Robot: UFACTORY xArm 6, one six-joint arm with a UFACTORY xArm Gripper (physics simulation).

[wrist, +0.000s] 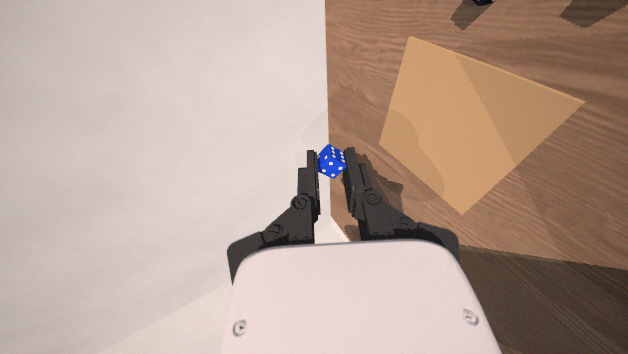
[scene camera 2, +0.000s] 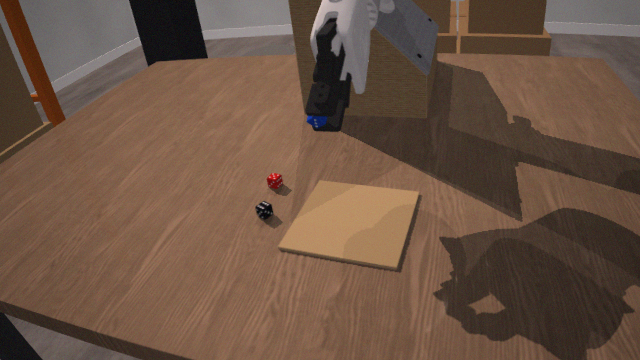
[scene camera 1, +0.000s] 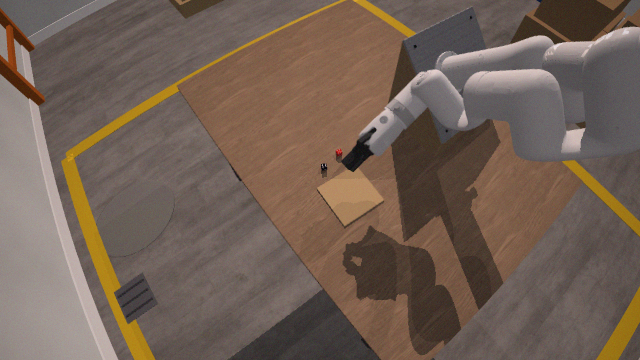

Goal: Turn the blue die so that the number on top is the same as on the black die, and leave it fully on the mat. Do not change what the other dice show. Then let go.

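Frame: origin at the arm's base, x up, y ahead, z left, level; metres.
Where they show: gripper, between the fingertips: (wrist: 330, 162) (scene camera 2: 322, 122) (scene camera 1: 346, 167); arm's base, origin of its link: (scene camera 1: 449, 73).
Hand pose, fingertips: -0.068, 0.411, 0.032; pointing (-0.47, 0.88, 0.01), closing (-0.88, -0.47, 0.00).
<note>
Things, the pixels of their top centre, and the offset from my fingertips, as dx, dy, dz. Level surfaces: height alone.
- blue die, centre of its top: (wrist: 316, 168) (scene camera 2: 316, 106) +0.016, -0.006, -0.007
- tan square mat, centre of its top: (scene camera 2: 352, 217) (wrist: 437, 132) (scene camera 1: 350, 193) -0.131, -0.004, +0.023
- black die, centre of its top: (scene camera 2: 263, 205) (scene camera 1: 324, 165) -0.119, +0.003, -0.092
- red die, centre of its top: (scene camera 2: 273, 176) (scene camera 1: 339, 151) -0.119, -0.063, -0.104
- wooden table, height of its surface: dx -0.135
My gripper (scene camera 1: 349, 164) (scene camera 2: 325, 119) (wrist: 330, 162) is shut on the blue die (scene camera 2: 316, 121) (wrist: 331, 161) and holds it tilted above the table, behind the mat in scene camera 2. In the wrist view the die shows a five-pip face towards the camera and a six-pip face at upper right. The die is hidden in scene camera 1. The tan square mat (scene camera 1: 350, 200) (scene camera 2: 350, 220) (wrist: 465, 125) bears no die. The black die (scene camera 1: 324, 167) (scene camera 2: 264, 210) (wrist: 483, 1) stands beside it; its top looks like a six.
The red die (scene camera 1: 339, 152) (scene camera 2: 274, 181) stands near the black die on the wooden table (scene camera 1: 280, 115) (scene camera 2: 150, 150). A wooden block (scene camera 2: 390, 90) with a slanted grey plate (scene camera 1: 442, 40) (scene camera 2: 410, 40) stands behind the gripper. Arm shadows fall across the table.
</note>
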